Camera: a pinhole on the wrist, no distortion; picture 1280 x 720 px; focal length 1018.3 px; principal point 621.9 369.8 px. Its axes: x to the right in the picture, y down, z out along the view. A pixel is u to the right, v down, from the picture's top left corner.
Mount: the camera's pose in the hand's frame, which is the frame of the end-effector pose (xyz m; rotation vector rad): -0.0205 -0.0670 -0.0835 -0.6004 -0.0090 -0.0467
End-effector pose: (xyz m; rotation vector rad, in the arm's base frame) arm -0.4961 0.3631 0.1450 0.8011 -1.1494 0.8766
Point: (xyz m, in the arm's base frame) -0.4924 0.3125 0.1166
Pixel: 506.9 63.3
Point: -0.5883 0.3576 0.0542
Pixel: 83.5 681.3
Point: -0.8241 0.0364 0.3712
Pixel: 849.2 171.6
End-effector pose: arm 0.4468 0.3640 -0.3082 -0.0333 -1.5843 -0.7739
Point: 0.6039 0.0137 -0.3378
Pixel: behind the camera
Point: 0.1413 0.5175 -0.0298
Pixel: 1213.4 167.9
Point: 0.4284 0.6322 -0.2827
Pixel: 417.7 646.9
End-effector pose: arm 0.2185 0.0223 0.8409 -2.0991 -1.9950 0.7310
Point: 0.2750 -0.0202 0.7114
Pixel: 648.2 555.7
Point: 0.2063 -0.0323 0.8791
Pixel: 95.1 332.5
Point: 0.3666 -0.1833 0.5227
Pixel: 386.6 579.8
